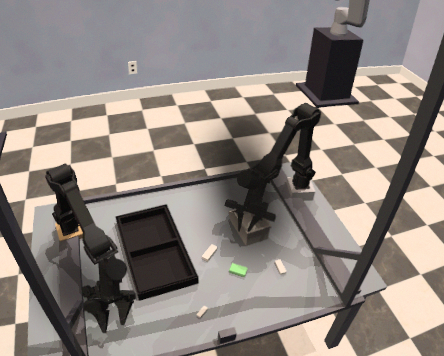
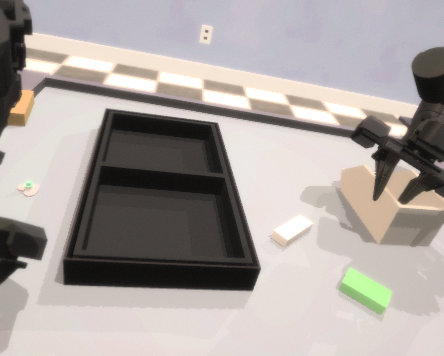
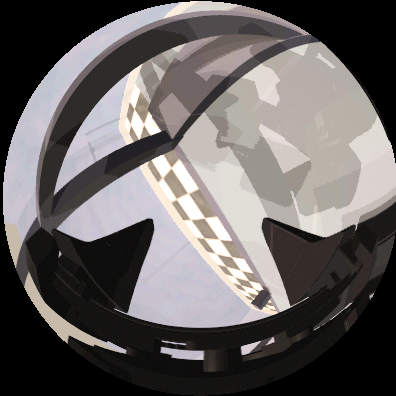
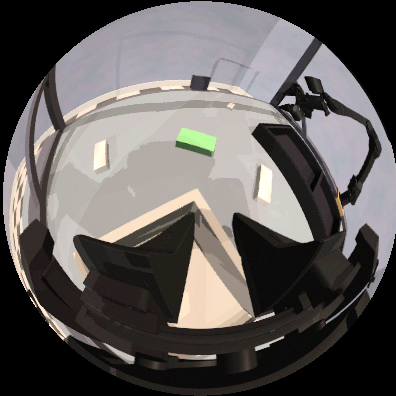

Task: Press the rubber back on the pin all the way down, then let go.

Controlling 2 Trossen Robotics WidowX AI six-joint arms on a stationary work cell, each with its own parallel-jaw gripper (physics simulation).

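Frame: origin at the left arm's base, x left, y back, z up, level; millimetres.
Seen in the pictures: left gripper, fingertip midpoint: (image 1: 113, 328) (image 3: 209, 224) (image 4: 280, 100); right gripper, fingertip midpoint: (image 1: 242, 232) (image 2: 384, 206) (image 4: 213, 217); left arm's base, link origin: (image 1: 69, 228) (image 4: 340, 200); right arm's base, link origin: (image 1: 301, 184).
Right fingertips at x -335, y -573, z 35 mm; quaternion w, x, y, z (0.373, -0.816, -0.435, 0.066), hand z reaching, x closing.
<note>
Pixels of each thing's top centre, then the offset from my right fingertips to it. "pt": a spot on its surface instead.
- beige block, surface spot: (image 4: 206, 291) pt dx +64, dy -38, dz -47 mm
- black two-compartment tray, top centre: (image 2: 164, 169) (image 4: 319, 180) (image 1: 153, 244) dx +108, dy +307, dz -21 mm
- green block, top centre: (image 2: 367, 286) (image 4: 196, 138) (image 1: 238, 268) dx -106, dy +76, dz -45 mm
- small dark box, top centre: (image 3: 256, 307) (image 1: 227, 331) (image 4: 201, 75) dx -320, dy +239, dz -2 mm
A beige block (image 1: 259, 231) (image 2: 372, 219) (image 4: 206, 291) stands on the table at the back right. My right gripper (image 1: 246, 227) (image 4: 213, 217) is down on it, with its fingers closed on either side of the block's raised edge. I cannot make out a rubber or a pin. My left gripper (image 1: 113, 325) (image 3: 209, 224) is open and empty, low over the table's front left corner, far from the block.
A black two-compartment tray (image 1: 167, 289) (image 2: 160, 275) (image 4: 295, 162) lies left of the middle. A green block (image 1: 237, 269) (image 2: 365, 290) (image 4: 195, 142) and white blocks (image 1: 209, 252) (image 1: 280, 266) (image 1: 201, 311) lie in front of the beige block. A small dark box (image 1: 227, 334) sits at the table's front edge.
</note>
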